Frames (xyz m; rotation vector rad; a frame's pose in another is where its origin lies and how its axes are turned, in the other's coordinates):
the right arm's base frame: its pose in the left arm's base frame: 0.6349 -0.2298 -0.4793 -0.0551 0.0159 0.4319
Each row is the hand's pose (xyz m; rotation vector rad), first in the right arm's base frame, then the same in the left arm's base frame.
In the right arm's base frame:
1: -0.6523 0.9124 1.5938 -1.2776 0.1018 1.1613
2: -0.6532 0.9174 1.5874 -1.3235 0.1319 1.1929
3: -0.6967 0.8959 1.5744 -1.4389 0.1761 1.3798
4: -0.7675 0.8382 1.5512 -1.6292 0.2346 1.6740
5: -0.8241 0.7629 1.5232 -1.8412 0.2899 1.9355
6: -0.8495 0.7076 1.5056 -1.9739 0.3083 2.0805
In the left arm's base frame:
1: -0.3337 0.4153 1.0840 -1.3786 -0.1388 1.5448
2: -0.3366 0.4191 1.0774 -1.4340 -0.1177 1.5711
3: -0.3671 0.3807 1.0667 -1.5714 -0.0948 1.7448
4: -0.4074 0.2975 1.0483 -1.7993 -0.0723 2.0136
5: -0.4273 0.2040 1.0256 -2.0548 -0.0592 2.2402
6: -0.4273 0.1422 1.0115 2.0839 0.0651 -2.2216

